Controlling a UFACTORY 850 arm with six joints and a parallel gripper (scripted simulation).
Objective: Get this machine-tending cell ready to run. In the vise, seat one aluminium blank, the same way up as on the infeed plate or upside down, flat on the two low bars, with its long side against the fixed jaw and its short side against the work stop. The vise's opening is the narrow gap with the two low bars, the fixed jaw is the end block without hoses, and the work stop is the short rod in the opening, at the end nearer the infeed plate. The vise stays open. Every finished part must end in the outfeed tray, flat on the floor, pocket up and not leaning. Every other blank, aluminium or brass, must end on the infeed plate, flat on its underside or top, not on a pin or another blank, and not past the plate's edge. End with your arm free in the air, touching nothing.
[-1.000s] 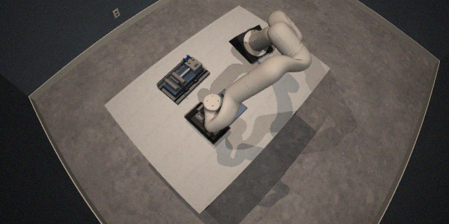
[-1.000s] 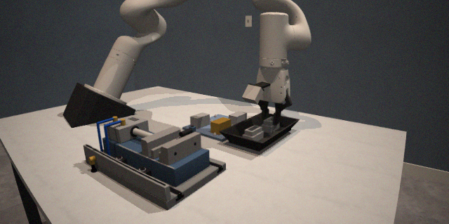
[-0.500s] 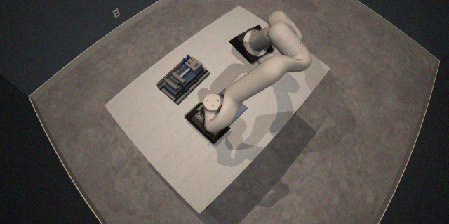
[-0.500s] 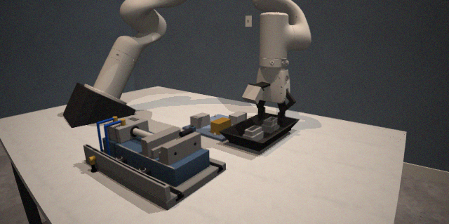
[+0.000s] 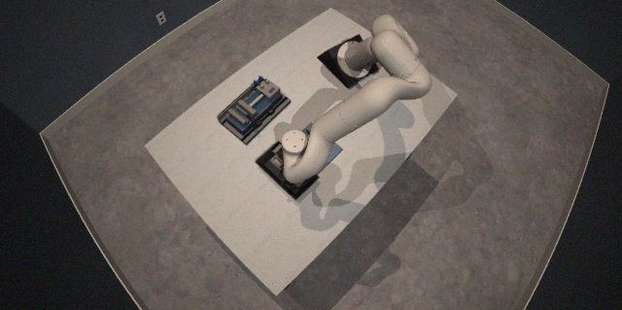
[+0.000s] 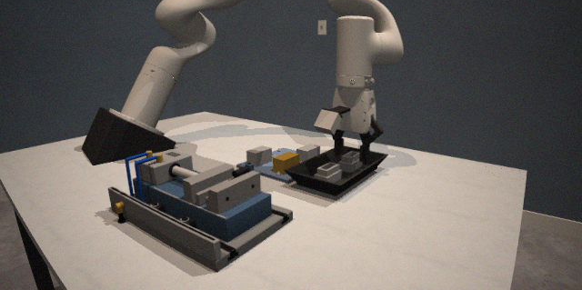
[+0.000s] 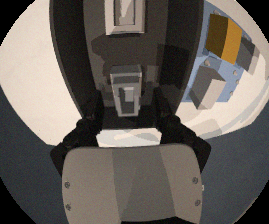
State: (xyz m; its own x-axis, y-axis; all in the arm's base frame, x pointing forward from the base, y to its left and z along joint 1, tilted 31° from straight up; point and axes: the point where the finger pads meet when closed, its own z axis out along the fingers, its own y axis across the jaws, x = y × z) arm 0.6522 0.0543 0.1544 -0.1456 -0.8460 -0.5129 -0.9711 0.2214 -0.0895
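Now: hand 14 cm past the brass blank, 8 cm to the left of it and 3 cm above it. From my hand the other things lie so: grey rail (45 cm to the right, 17 cm behind, 2 cm below); then vise (35 cm to the right, 16 cm behind, 2 cm below).
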